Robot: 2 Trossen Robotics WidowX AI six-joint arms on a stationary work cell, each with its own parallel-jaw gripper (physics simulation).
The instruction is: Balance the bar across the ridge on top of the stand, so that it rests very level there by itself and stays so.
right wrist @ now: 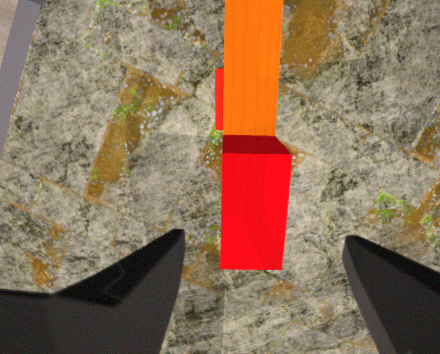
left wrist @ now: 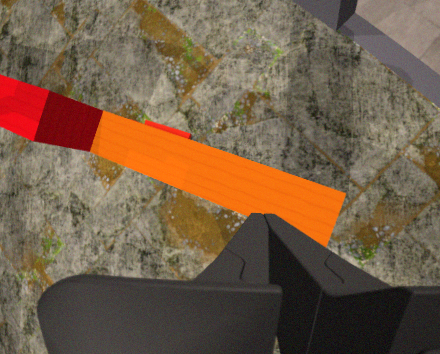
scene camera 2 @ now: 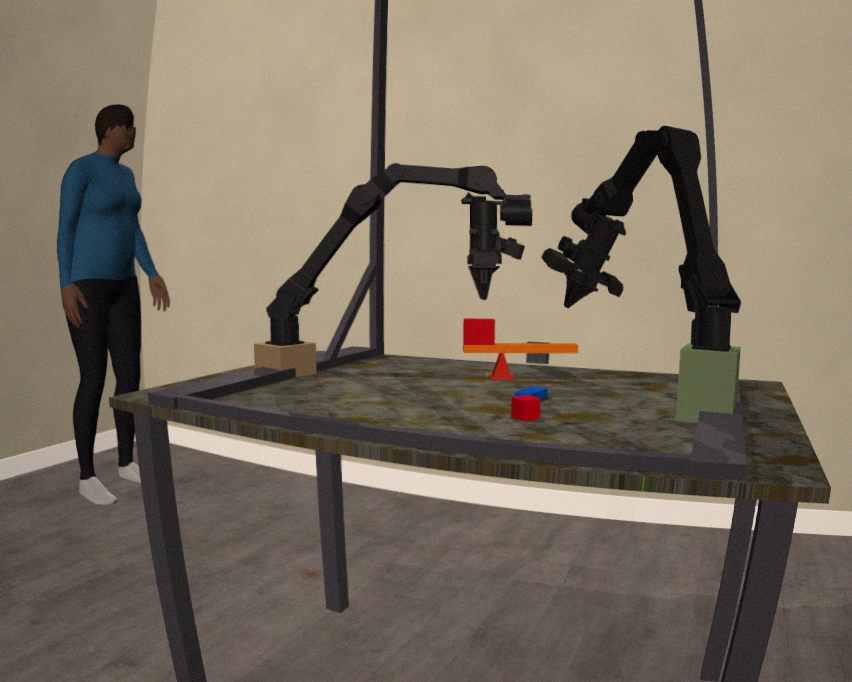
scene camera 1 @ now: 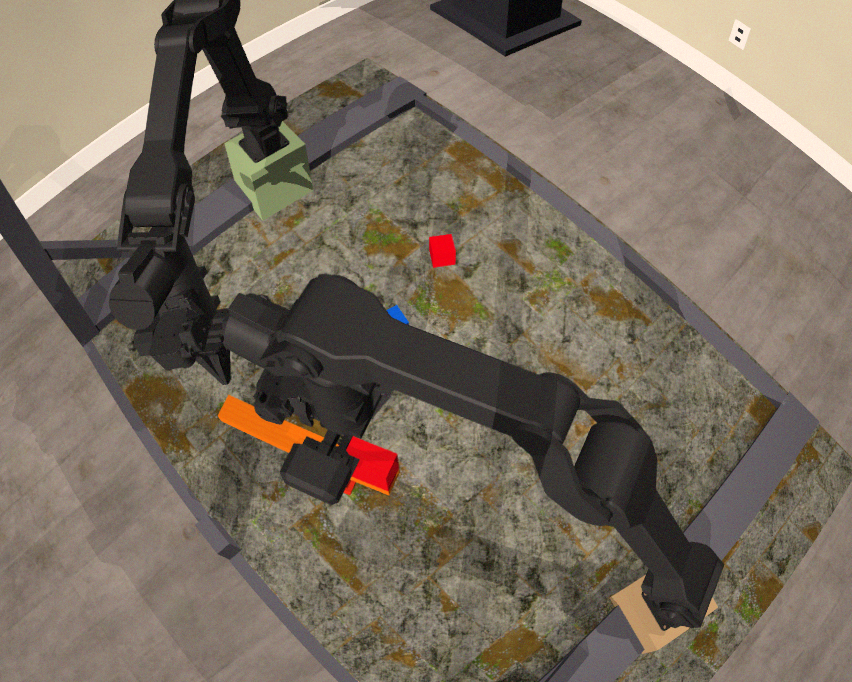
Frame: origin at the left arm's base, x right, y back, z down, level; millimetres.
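Where they show: left gripper, fingertip midpoint: (left wrist: 261, 225) (scene camera 2: 566, 307) (scene camera 1: 227, 382); right gripper, fingertip midpoint: (right wrist: 264, 244) (scene camera 2: 483, 299) (scene camera 1: 355, 440); left arm's base at its link origin: (scene camera 2: 711, 348) (scene camera 1: 263, 143); right arm's base at its link origin: (scene camera 2: 284, 343) (scene camera 1: 671, 599).
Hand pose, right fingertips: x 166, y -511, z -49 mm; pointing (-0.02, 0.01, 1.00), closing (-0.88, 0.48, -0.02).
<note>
Things, the pixels of their top centre, and the offset from my right fingertips. Level surfaces: height alone.
- red block at its top centre: (right wrist: 254, 215) (left wrist: 10, 104) (scene camera 1: 365, 455) (scene camera 2: 479, 319) dx -5, dy -7, dz +42 mm
- small red cube at its top centre: (scene camera 1: 442, 244) (scene camera 2: 526, 398) dx -296, dy +221, dz +133 mm
- blue block at its top centre: (scene camera 1: 382, 324) (scene camera 2: 531, 390) dx -153, dy +174, dz +150 mm
- stone-patterned table at its surface level: dz +166 mm
The orange bar (scene camera 1: 259, 424) (scene camera 2: 541, 348) (left wrist: 220, 175) (right wrist: 251, 65) lies across the top of the red wedge-shaped stand (scene camera 2: 501, 367) and looks level in scene camera 2. A red block (scene camera 1: 373, 463) (scene camera 2: 478, 332) (left wrist: 22, 107) (right wrist: 254, 210) sits on the bar's left end in scene camera 2; the longer side reaches right. My right gripper (scene camera 2: 483, 297) (right wrist: 264, 244) is open and empty above the red block, its fingertips to either side in the wrist view, touching nothing. My left gripper (scene camera 1: 227, 380) (scene camera 2: 568, 305) (left wrist: 261, 225) is shut and empty, above the bar's right part in scene camera 2, apart from it.
A small red cube (scene camera 1: 441, 251) (scene camera 2: 525, 408) and a blue block (scene camera 1: 397, 315) (scene camera 2: 532, 393) lie on the stone-patterned table (scene camera 1: 497, 568) (scene camera 2: 426, 398). A dark metal frame (scene camera 1: 604, 227) (scene camera 2: 454, 446) borders the table top. The two arms come close together in scene camera 1.
</note>
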